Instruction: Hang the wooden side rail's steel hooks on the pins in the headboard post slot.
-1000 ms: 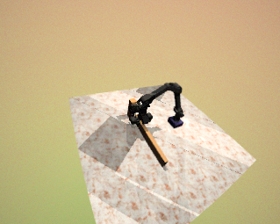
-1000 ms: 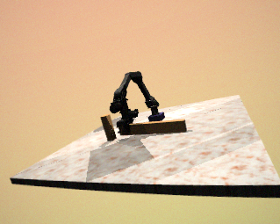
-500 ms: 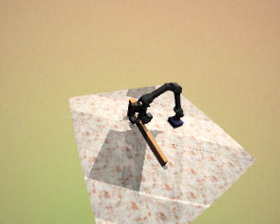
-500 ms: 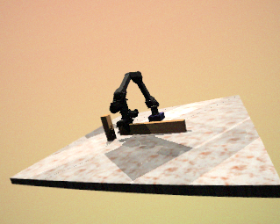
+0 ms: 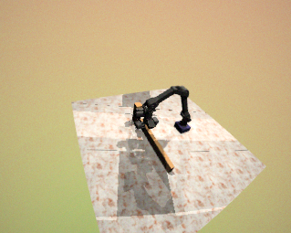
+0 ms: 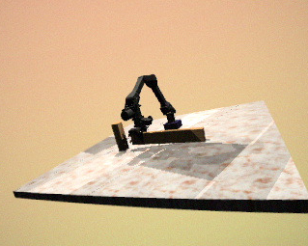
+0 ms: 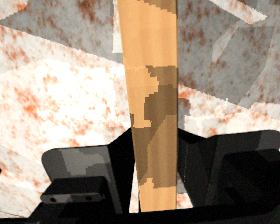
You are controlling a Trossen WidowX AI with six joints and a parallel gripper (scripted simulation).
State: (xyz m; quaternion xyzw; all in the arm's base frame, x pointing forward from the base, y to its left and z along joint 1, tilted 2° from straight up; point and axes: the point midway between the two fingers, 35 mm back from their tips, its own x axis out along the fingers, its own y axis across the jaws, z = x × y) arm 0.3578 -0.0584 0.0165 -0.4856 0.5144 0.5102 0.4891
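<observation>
The headboard post lies 16 cm to the right of my gripper tip and 4 cm above it.
</observation>
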